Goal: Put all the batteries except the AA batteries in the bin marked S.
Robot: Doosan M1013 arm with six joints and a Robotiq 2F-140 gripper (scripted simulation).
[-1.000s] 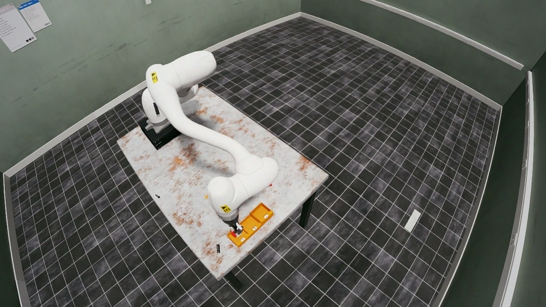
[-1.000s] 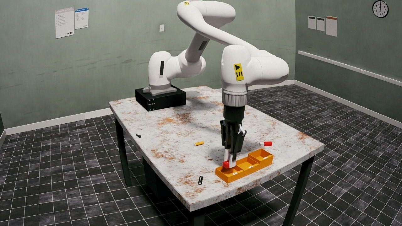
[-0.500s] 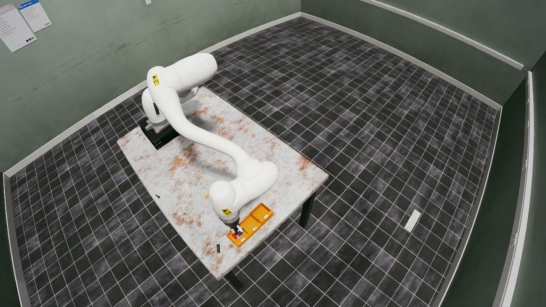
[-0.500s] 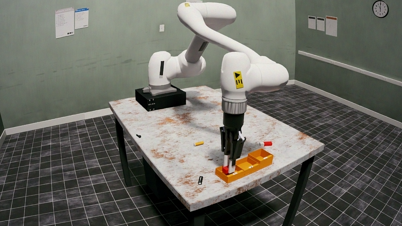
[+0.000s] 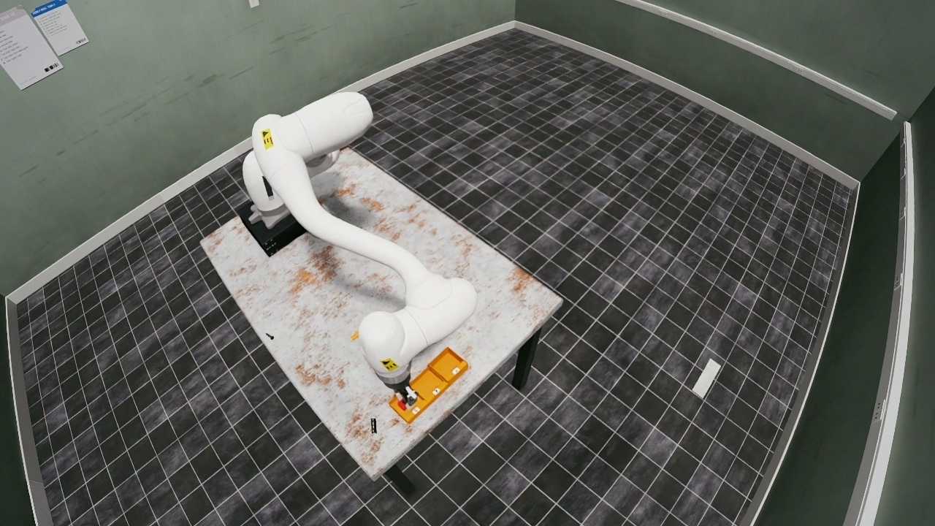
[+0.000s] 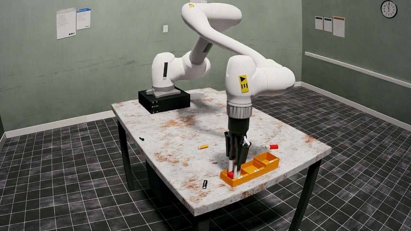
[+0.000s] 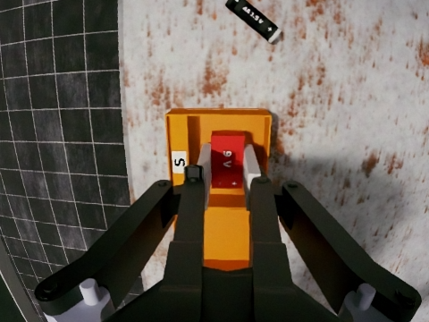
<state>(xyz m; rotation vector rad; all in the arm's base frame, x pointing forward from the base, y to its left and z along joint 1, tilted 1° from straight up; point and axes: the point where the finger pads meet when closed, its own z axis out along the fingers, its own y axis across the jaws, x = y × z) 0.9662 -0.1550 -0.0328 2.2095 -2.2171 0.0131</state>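
Now: the red block battery 10 mm to the left of my hand and 30 mm below it. Round my hand: red cylinder: 110 mm behind, 310 mm to the left, 40 mm below; then black battery: 20 mm behind, 120 mm to the right, 40 mm below; then joined orange bins: 10 mm ahead, 80 mm to the left, 30 mm below.
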